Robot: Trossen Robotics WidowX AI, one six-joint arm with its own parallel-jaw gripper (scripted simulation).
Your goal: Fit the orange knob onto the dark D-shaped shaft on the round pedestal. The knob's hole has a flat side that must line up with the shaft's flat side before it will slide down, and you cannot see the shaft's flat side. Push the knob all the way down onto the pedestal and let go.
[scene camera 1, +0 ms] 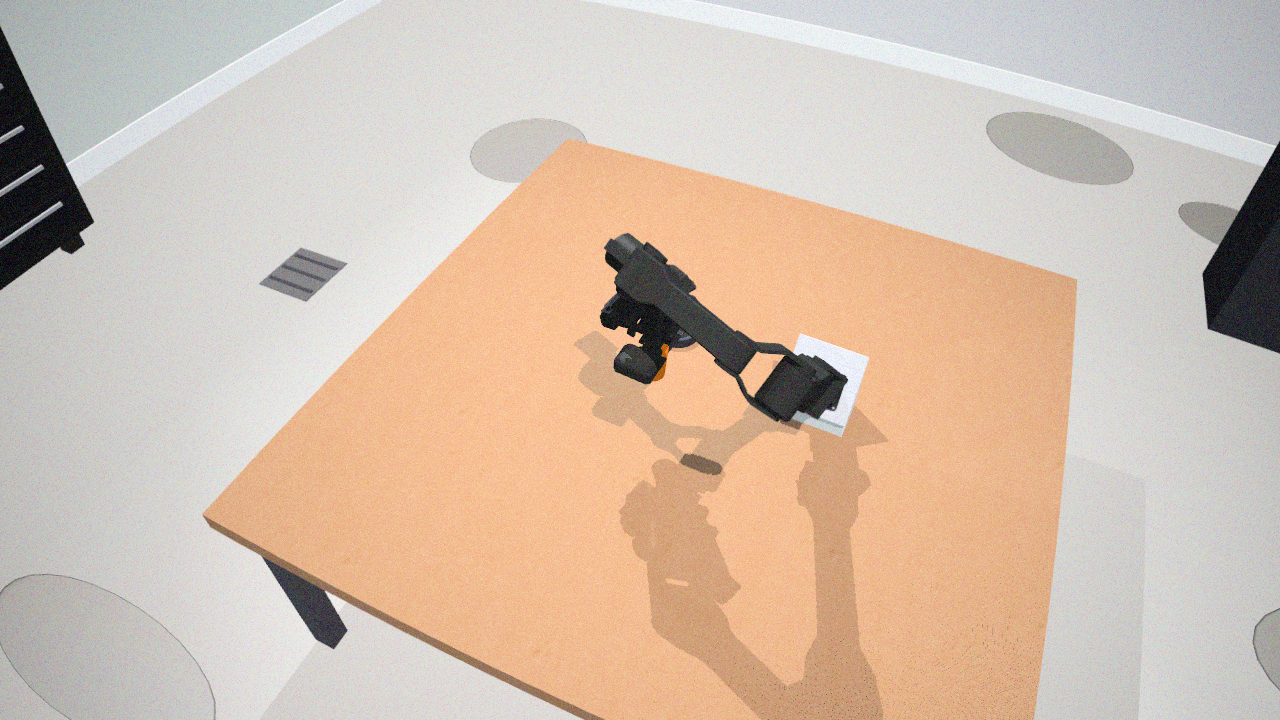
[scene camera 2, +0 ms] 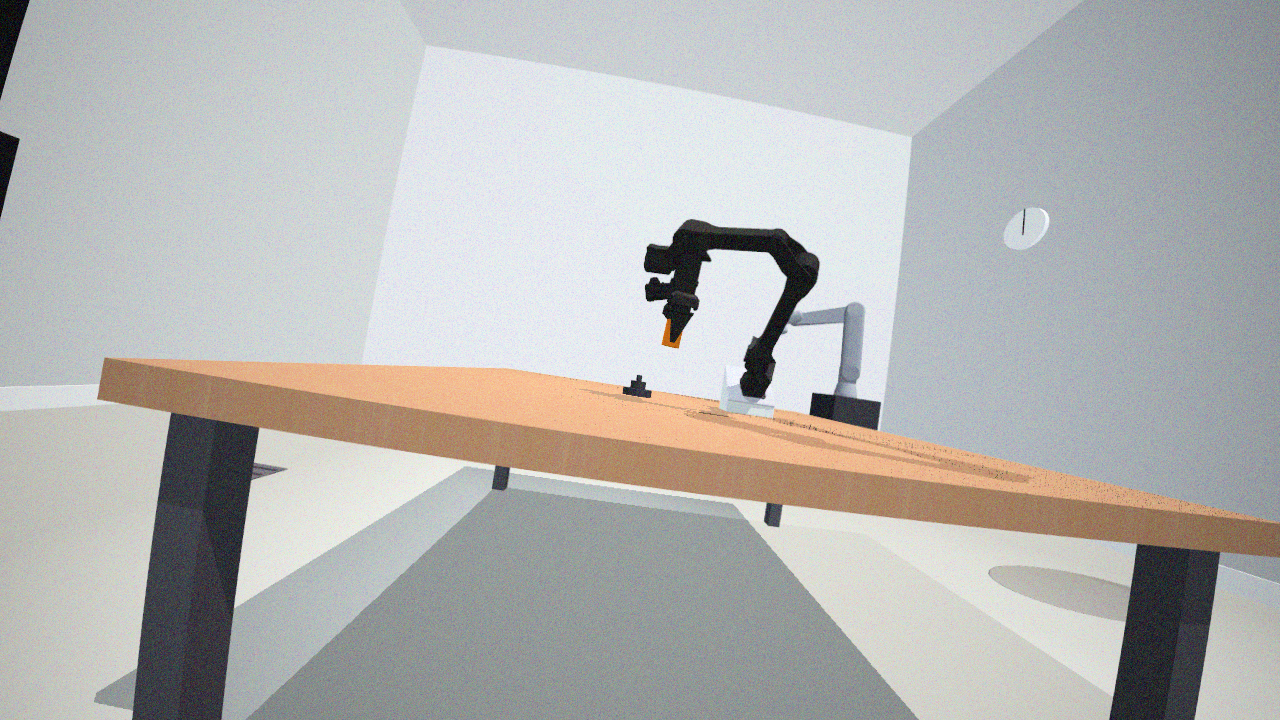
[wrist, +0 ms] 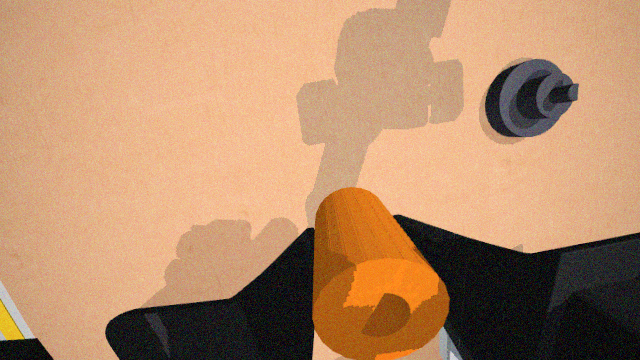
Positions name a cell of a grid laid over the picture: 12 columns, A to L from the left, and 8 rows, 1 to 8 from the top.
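There's a dark shaft (wrist: J3), and there's an orange knob (wrist: G7), which is being carried by my gripper (scene camera 1: G5). You can also see my gripper in the wrist view (wrist: G6) and in scene camera 2 (scene camera 2: G4).
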